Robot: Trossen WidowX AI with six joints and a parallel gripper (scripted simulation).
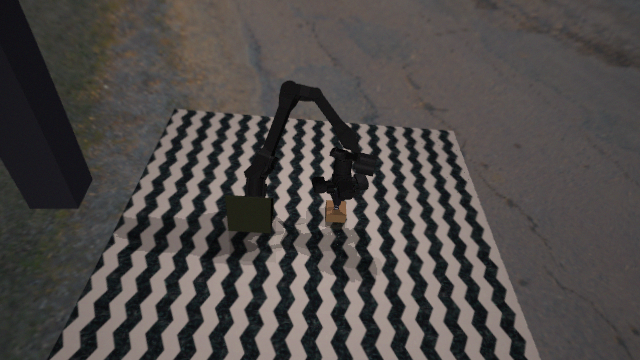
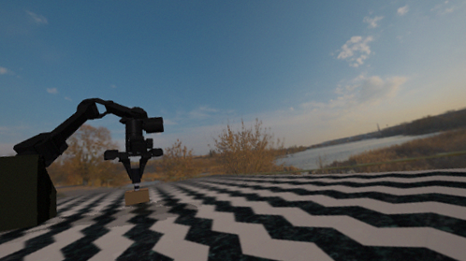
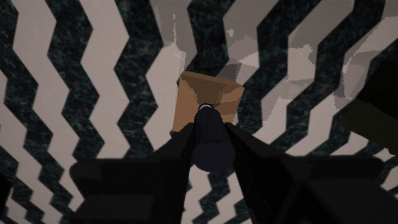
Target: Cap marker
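Now: the dark cap 10 mm above my gripper tip. Round my gripper tip: holder block: 60 mm below.
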